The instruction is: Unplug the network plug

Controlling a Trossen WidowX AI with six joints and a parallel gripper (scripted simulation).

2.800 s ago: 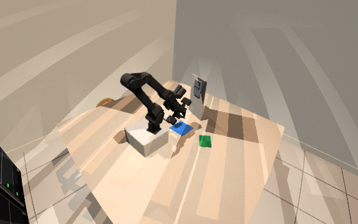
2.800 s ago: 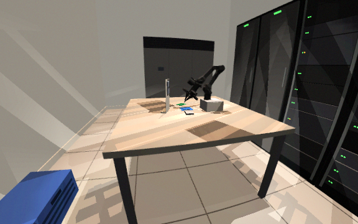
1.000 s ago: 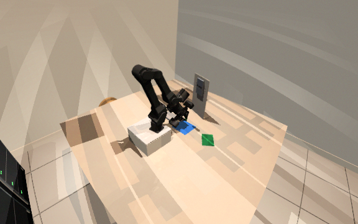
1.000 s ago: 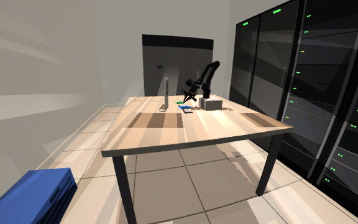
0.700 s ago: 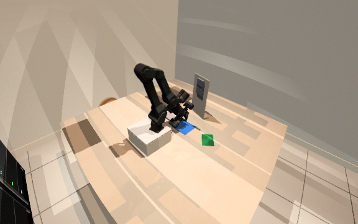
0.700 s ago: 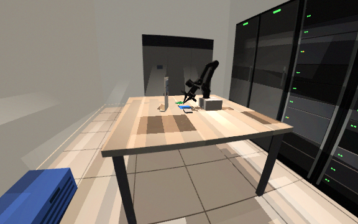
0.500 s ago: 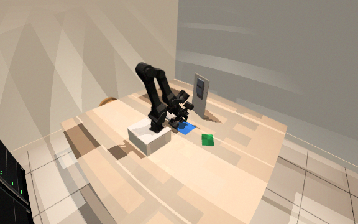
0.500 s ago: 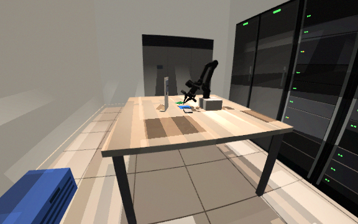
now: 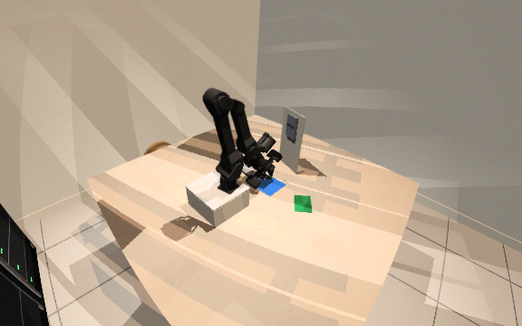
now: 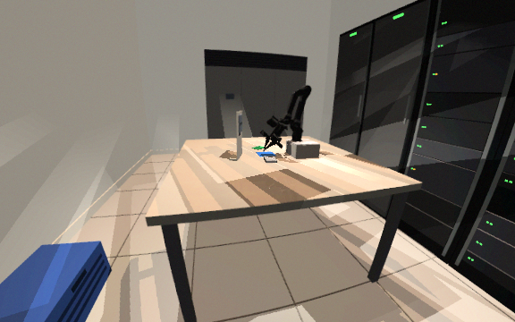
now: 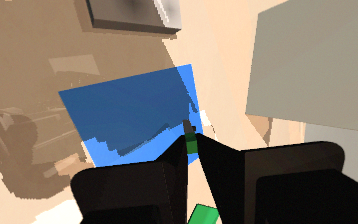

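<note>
My gripper tip is 4 cm above the blue square and 1 cm past it. From my gripper tip the other things lie so: upright panel 20 cm ahead, 10 cm above, 1 cm to the right; plug right at my gripper tip.
</note>
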